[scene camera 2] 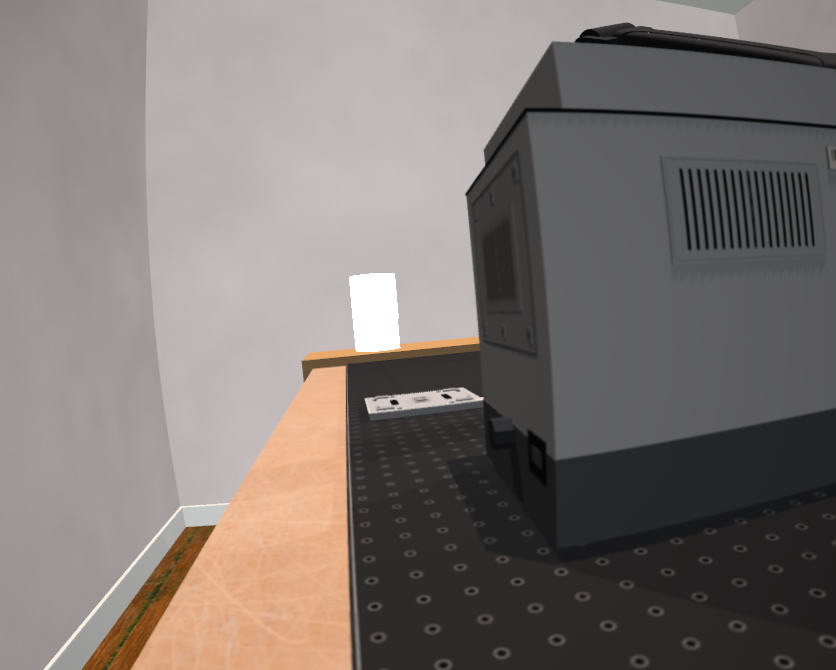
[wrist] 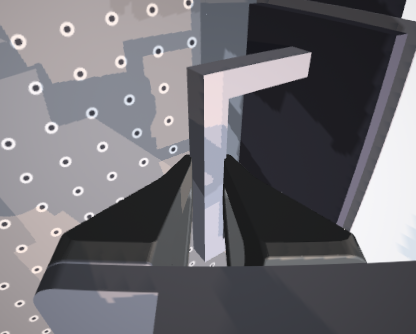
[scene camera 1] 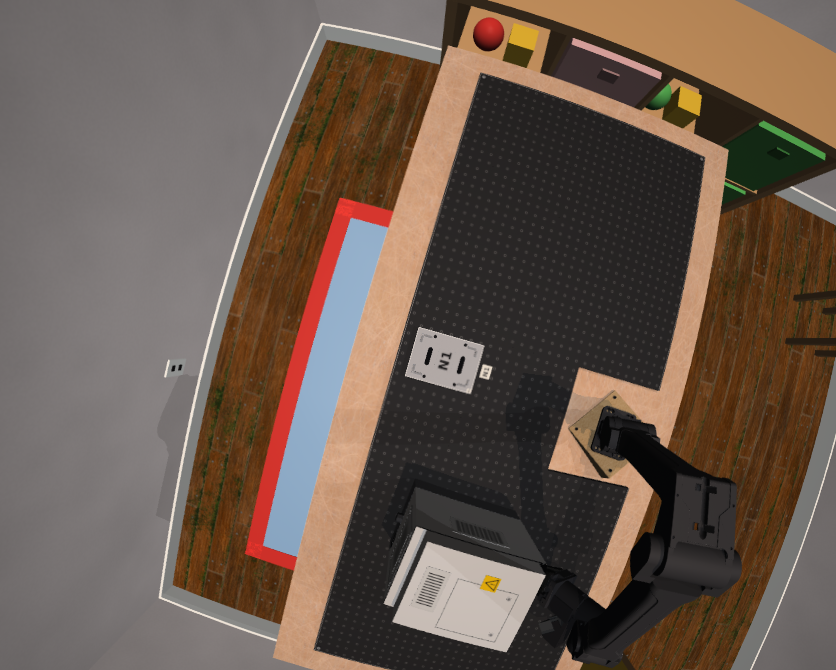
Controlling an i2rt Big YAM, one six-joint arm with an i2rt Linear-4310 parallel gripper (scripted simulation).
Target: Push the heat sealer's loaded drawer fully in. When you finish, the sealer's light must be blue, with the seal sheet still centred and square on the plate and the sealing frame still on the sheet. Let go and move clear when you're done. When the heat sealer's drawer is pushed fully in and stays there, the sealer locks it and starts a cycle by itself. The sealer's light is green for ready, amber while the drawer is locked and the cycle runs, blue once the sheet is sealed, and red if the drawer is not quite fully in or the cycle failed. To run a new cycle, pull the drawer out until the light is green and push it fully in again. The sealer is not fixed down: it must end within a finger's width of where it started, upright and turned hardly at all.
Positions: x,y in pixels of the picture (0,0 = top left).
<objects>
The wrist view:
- my gripper: 207,167
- heat sealer: 374,217
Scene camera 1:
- my gripper: 528,564
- heat sealer: 462,568
</objects>
